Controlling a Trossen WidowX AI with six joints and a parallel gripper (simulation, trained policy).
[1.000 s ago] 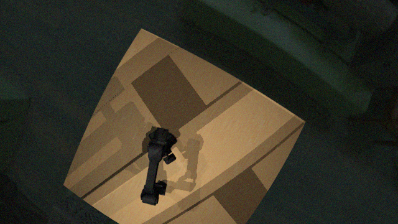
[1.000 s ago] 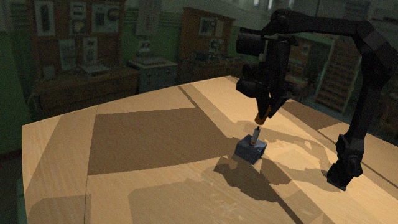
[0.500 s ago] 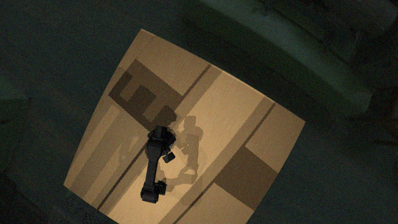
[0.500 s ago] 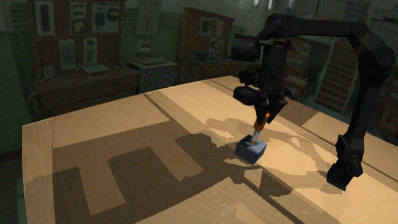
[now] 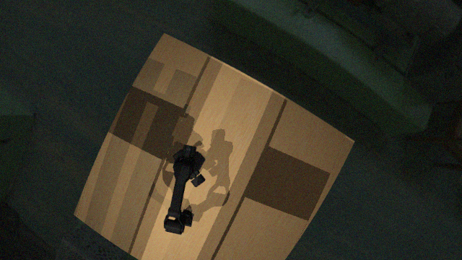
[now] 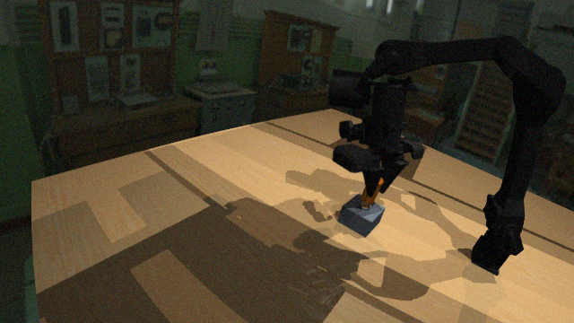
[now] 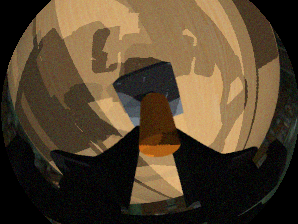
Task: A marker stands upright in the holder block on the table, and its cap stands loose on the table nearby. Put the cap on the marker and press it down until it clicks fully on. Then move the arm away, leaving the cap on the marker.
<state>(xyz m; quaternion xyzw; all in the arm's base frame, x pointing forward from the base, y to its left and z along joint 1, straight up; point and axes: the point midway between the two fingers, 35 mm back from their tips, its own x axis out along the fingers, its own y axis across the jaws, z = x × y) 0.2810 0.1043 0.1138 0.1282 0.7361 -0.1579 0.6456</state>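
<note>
Right now the orange cap is 1 cm ahead of my gripper tip. Also, from my gripper tip: holder block: 1 cm ahead, 1 cm to the right, 6 cm below.
</note>
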